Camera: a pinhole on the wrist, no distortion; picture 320 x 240 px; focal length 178.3 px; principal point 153.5 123.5 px. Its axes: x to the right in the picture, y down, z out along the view. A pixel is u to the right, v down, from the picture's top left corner.
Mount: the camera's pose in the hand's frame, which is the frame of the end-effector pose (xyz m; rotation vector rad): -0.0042 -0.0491 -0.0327 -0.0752 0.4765 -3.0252
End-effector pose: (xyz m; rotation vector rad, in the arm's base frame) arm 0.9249 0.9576 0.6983 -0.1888 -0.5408 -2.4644
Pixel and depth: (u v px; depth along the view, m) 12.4 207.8 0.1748
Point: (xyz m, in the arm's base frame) 0.7052 1.0459 0.7731
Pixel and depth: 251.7 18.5 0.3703
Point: 1.1066 1.2094 1.0138
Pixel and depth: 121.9 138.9 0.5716
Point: 0.6668 1.2859 1.0906
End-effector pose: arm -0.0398 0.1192 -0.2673 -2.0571 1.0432 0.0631
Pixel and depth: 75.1 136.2 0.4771
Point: 0.3787 0.3082 -0.4922
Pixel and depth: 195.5 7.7 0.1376
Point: -0.0188 0.2310 -0.3337
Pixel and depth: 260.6 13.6 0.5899
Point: -0.1351 0.7621 -0.6300
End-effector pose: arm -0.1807 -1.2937 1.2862 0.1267 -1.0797 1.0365
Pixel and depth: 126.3 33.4 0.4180
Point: -0.4806 -1.4669 1.5480
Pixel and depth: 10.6 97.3 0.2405
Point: -0.2441 -1.3164 1.5701
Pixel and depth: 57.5 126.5 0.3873
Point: -0.2636 -1.4136 1.6873
